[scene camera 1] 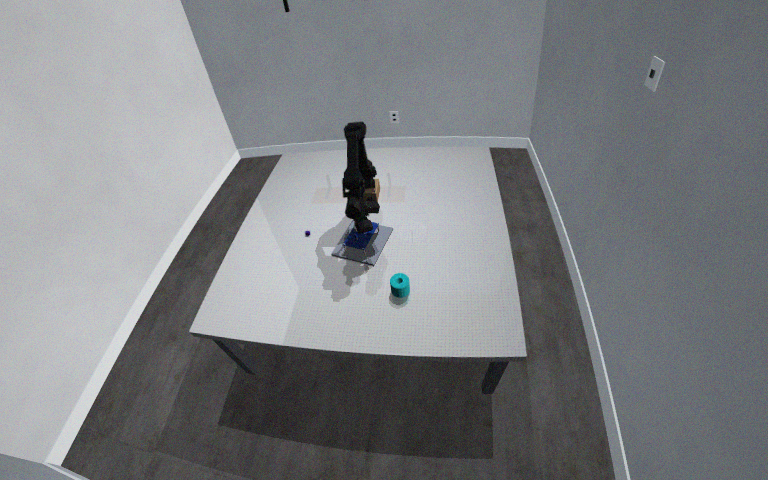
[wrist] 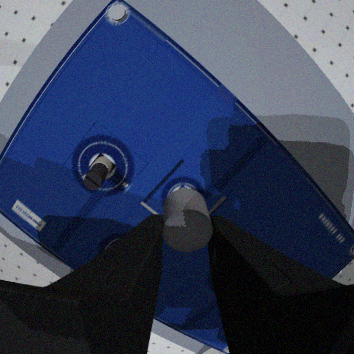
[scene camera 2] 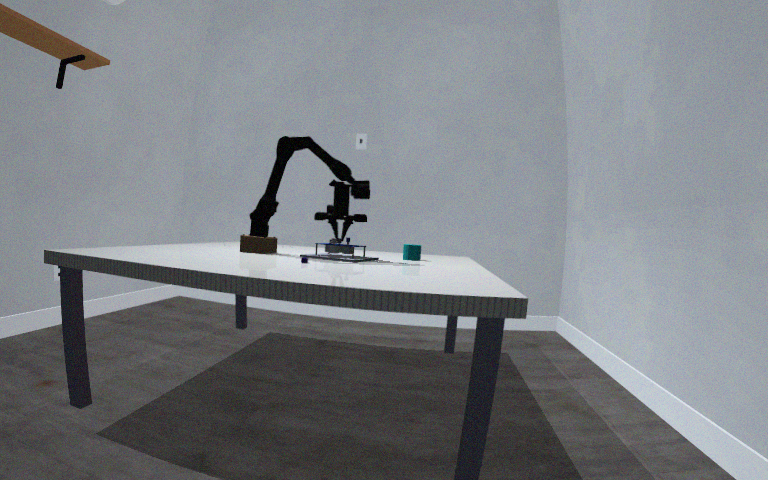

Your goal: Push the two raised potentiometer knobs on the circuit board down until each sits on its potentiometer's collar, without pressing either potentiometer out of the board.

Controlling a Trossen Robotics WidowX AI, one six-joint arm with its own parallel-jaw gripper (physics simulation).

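Places are measured from the arm's base along level axes (x ahead, y left, z up), in metres.
Pixels of known places: gripper, fingertip midpoint: [wrist: 185, 226] [scene camera 2: 339, 241]; arm's base, link origin: [scene camera 1: 368, 184] [scene camera 2: 258, 236].
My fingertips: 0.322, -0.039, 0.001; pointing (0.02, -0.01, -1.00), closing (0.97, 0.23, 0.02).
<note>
Ahead of a thing's pixels: the offset from my fingertips to its top centre, as dx, dy, dz. "*": to the spot under its first point.
The blue circuit board [wrist: 140, 88] [scene camera 1: 359, 240] [scene camera 2: 340, 247] rests on a grey base plate @[* +0.013, +0.075, -0.054] [wrist: 246, 42] [scene camera 1: 382, 246] in the middle of the table. In the wrist view a grey knob @[-0.001, +0.004, +0.010] [wrist: 186, 207] stands raised on its potentiometer, and my gripper [wrist: 185, 226] [scene camera 1: 364, 228] [scene camera 2: 340, 238] is shut on it, one black finger pressed against each side. A bare potentiometer shaft @[-0.034, +0.010, +0.003] [wrist: 98, 171] stands in a white ring to the left of it.
A teal cylinder @[+0.284, +0.126, -0.002] [scene camera 1: 399, 285] [scene camera 2: 412, 251] stands on the table in front and to the right of the board. A small purple ball @[-0.090, -0.263, -0.047] [scene camera 1: 308, 233] [scene camera 2: 304, 259] lies to its left. The arm's brown base block [scene camera 2: 258, 244] is behind the board.
</note>
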